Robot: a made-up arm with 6 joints.
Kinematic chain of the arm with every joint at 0, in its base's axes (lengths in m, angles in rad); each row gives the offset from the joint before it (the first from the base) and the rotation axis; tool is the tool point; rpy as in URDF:
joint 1: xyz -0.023 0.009 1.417 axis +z
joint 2: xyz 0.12 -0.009 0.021 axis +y
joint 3: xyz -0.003 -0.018 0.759 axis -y
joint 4: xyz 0.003 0 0.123 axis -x
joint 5: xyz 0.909 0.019 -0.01 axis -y
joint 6: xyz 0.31 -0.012 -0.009 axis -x
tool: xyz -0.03 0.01 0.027 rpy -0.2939 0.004 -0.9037
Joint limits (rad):
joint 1: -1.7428..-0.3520
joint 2: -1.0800..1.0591
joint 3: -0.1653..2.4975
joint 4: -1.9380..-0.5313
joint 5: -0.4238..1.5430
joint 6: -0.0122..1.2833
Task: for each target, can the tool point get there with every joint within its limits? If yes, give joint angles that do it. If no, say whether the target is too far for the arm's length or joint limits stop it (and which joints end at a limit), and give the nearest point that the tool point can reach.
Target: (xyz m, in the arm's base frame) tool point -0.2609 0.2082 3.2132
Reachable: yes | joints -1.5007 -0.5040 0.9123 -1.6714 0.8157 0.9011
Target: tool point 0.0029 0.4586 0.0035
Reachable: no: joint limits stop it (at a limit: joint 2, joint 3, joint 4, joint 5) | nearest point 0.0479 1.2401 1.0674 | short by 1.321 m
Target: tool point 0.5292 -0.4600 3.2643
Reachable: yes | joints -0.5639 0.5255 1.7736 -1.3919 0.2813 0.3528
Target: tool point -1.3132 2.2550 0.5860
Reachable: no: too far | nearest point -0.8132 1.3845 1.1802 | short by 1.167 m
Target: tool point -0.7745 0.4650 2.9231
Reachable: yes | joints -0.6686 -0.0830 2.2014 -0.9360 0.4872 0.7454
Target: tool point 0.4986 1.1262 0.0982
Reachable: no: joint limits stop it (at a limit: joint 1, joint 2, joint 3, joint 4) | nearest point 0.0879 1.3466 1.0394 | short by 1.050 m
